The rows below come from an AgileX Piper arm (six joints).
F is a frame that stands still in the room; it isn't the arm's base.
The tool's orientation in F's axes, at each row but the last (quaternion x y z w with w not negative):
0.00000, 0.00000, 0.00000, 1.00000
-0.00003, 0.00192, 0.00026, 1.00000
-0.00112, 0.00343, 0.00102, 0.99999
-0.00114, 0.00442, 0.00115, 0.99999
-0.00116, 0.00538, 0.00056, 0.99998
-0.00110, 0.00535, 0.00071, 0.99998
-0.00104, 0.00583, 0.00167, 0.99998
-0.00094, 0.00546, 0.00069, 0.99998
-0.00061, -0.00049, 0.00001, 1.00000
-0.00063, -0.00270, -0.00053, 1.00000
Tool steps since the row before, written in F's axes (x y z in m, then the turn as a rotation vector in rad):
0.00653, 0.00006, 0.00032, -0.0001, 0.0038, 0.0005
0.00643, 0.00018, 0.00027, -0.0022, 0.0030, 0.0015
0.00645, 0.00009, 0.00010, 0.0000, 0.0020, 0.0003
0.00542, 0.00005, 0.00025, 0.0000, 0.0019, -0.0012
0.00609, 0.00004, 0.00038, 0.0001, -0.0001, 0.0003
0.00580, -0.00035, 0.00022, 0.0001, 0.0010, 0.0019
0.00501, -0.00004, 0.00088, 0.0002, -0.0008, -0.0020
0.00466, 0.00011, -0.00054, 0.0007, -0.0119, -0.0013
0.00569, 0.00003, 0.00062, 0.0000, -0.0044, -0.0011
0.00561, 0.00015, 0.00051, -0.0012, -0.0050, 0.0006
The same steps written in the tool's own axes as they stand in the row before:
0.00653, 0.00006, 0.00032, -0.0001, 0.0038, 0.0005
0.00643, 0.00018, 0.00029, -0.0022, 0.0030, 0.0015
0.00645, 0.00008, 0.00014, 0.0000, 0.0020, 0.0003
0.00542, 0.00004, 0.00030, 0.0000, 0.0019, -0.0012
0.00609, 0.00003, 0.00045, 0.0001, -0.0001, 0.0003
0.00580, -0.00036, 0.00028, 0.0001, 0.0010, 0.0019
0.00500, -0.00006, 0.00094, 0.0002, -0.0008, -0.0020
0.00467, 0.00010, -0.00049, 0.0007, -0.0119, -0.0013
0.00569, 0.00003, 0.00061, 0.0000, -0.0044, -0.0011
0.00561, 0.00016, 0.00048, -0.0012, -0.0050, 0.0006

